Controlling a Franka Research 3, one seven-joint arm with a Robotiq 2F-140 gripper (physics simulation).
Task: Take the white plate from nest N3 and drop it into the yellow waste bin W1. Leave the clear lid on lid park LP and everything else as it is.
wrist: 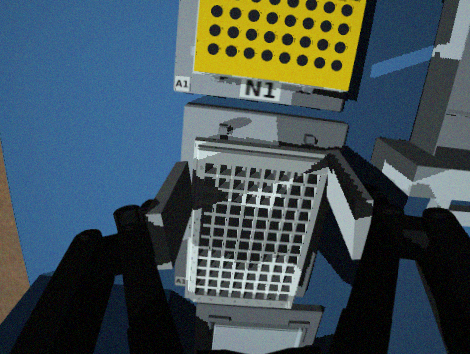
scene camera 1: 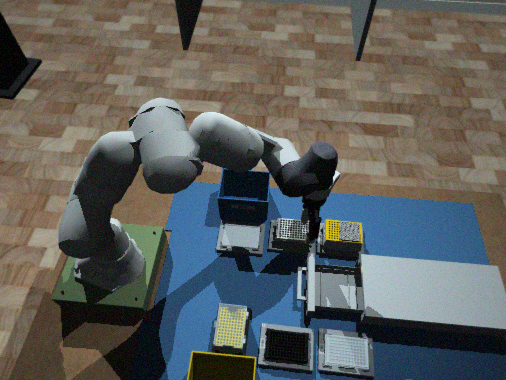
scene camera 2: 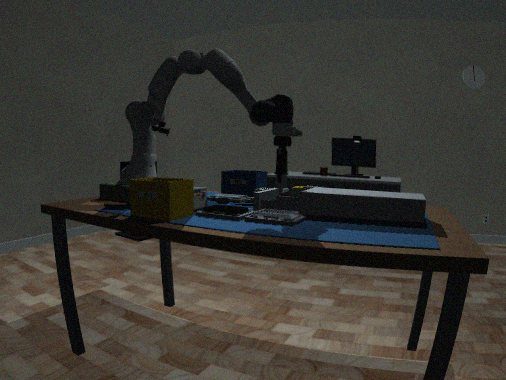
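The white plate (scene camera 1: 290, 228) (wrist: 250, 225), with a grid of square wells, is slightly above grey nest N3 (wrist: 200, 120), beside the nest marked N1. My gripper (scene camera 1: 312, 237) (scene camera 2: 281, 186) (wrist: 257, 177) points down and is shut on the plate's two long sides. The nest's number is hidden in the wrist view. A pale, flat lid-like piece (scene camera 1: 242, 236) (wrist: 257, 338) lies on the grey holder on the plate's other side; its label does not show. The yellow waste bin (scene camera 1: 222, 354) (scene camera 2: 180, 200) stands at the near left, cut off in scene camera 1.
A yellow rack (scene camera 1: 343, 231) (wrist: 280, 40) sits in N1 (wrist: 215, 86). A blue bin (scene camera 1: 243, 205) (scene camera 2: 243, 182) stands behind the lid-like piece. An open drawer (scene camera 1: 311, 290) projects from a white box (scene camera 1: 430, 290). Yellow (scene camera 1: 231, 327), black (scene camera 1: 286, 346) and clear (scene camera 1: 346, 351) plates stand nearer the front.
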